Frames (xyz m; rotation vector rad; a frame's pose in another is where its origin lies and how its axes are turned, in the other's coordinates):
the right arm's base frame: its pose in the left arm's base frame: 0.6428 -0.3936 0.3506 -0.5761 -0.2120 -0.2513
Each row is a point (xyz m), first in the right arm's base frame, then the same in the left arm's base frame.
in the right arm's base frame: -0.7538 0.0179 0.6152
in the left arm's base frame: -0.1446 0.0972 0.6440
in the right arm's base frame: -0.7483 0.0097 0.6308
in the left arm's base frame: -0.1438 0.0983 0.6624
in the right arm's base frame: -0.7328 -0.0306 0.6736
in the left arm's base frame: -0.1463 0.0870 0.7221
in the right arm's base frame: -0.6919 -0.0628 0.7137
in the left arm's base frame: -0.1221 0.0762 0.7822
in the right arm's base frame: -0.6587 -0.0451 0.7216
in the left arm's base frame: -0.0864 0.0892 0.7885
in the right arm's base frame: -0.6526 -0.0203 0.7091
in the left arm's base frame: -0.0718 0.1012 0.7673
